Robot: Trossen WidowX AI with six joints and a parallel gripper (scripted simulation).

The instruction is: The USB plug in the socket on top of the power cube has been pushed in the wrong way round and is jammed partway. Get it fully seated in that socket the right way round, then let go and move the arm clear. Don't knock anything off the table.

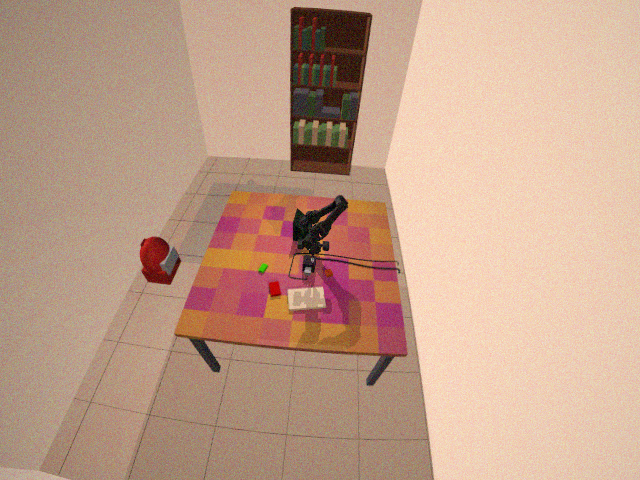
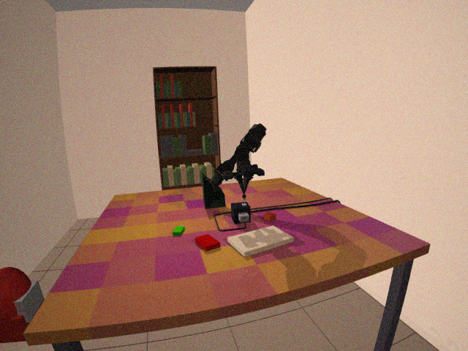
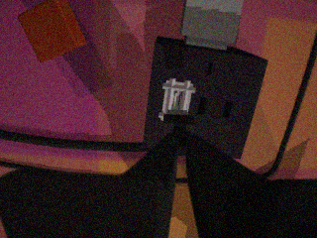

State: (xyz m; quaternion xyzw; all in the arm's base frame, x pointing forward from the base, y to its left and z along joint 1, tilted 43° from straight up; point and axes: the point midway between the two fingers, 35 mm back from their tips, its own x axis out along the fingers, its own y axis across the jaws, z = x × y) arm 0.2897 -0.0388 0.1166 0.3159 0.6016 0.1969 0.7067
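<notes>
Now: the dark USB plug 20 mm below my gripper tip. Round my gripper tip: orange block 60 mm ahead, 100 mm to the left, 120 mm below; red block 170 mm ahead, 230 mm to the right, 130 mm below; white slab 240 mm ahead, 40 mm to the right, 130 mm below.
</notes>
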